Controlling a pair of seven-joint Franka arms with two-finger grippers.
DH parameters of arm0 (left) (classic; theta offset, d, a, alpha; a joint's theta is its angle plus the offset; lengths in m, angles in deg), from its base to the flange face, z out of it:
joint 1: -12.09 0.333 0 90
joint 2: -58.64 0 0 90
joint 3: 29.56 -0.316 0.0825 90
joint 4: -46.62 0 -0.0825 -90
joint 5: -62.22 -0.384 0 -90
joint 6: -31.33 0 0.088 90
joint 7: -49.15 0.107 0 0
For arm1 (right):
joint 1: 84.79 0.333 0 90
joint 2: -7.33 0 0 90
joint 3: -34.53 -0.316 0.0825 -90
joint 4: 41.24 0 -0.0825 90
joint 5: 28.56 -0.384 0 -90
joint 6: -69.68 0 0.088 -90
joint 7: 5.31 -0.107 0 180
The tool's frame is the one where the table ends.
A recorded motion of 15 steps. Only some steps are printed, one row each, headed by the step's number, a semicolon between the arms.
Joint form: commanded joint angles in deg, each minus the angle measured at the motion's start. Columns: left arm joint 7, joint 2, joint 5, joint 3, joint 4, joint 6, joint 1; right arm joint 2, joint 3, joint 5, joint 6, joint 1, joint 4, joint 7.
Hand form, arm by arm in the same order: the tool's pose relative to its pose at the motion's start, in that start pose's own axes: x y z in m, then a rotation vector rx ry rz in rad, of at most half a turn. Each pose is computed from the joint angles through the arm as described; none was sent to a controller.
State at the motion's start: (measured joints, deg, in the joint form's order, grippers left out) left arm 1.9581 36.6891 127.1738 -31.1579 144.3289 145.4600 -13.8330; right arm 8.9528 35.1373 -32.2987 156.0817 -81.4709 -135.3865 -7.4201
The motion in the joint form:
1: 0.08 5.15 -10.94 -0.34 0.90 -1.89 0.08; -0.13 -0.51 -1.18 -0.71 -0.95 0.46 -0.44
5: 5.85 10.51 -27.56 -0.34 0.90 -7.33 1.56; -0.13 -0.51 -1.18 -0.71 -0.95 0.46 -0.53
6: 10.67 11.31 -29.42 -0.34 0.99 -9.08 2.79; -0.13 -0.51 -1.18 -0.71 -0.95 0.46 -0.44
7: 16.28 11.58 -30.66 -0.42 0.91 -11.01 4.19; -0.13 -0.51 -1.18 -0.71 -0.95 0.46 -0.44
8: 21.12 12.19 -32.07 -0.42 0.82 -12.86 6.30; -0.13 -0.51 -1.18 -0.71 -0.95 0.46 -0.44
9: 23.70 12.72 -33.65 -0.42 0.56 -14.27 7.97; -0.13 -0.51 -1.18 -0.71 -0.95 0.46 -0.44
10: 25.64 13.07 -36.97 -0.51 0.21 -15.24 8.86; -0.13 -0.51 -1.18 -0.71 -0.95 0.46 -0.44
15: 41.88 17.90 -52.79 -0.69 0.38 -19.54 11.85; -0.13 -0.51 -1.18 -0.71 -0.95 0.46 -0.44
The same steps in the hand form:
1: -0.0326 -0.0037 -0.0316 0.0927 0.1155 0.1305; -0.0005 0.0016 -0.0018 0.0208 -0.0069 0.0135
5: -0.0585 -0.0154 -0.0770 0.2796 0.2778 0.3677; -0.0005 0.0016 -0.0018 0.0208 -0.0069 0.0150
6: -0.0561 -0.0195 -0.0912 0.3154 0.2814 0.4471; -0.0005 0.0016 -0.0018 0.0208 -0.0069 0.0135
7: -0.0492 -0.0236 -0.1044 0.3507 0.2709 0.5274; -0.0005 0.0016 -0.0018 0.0208 -0.0069 0.0135
8: -0.0416 -0.0282 -0.1255 0.3750 0.2698 0.5907; -0.0005 0.0016 -0.0018 0.0208 -0.0069 0.0135
9: -0.0367 -0.0316 -0.1437 0.3947 0.2796 0.6224; -0.0005 0.0016 -0.0018 0.0208 -0.0069 0.0135
10: -0.0325 -0.0349 -0.1571 0.4405 0.3101 0.6549; -0.0005 0.0016 -0.0018 0.0208 -0.0069 0.0135
15: -0.0402 -0.0578 -0.2221 0.7069 0.4102 0.9234; -0.0005 0.0016 -0.0018 0.0208 -0.0069 0.0135

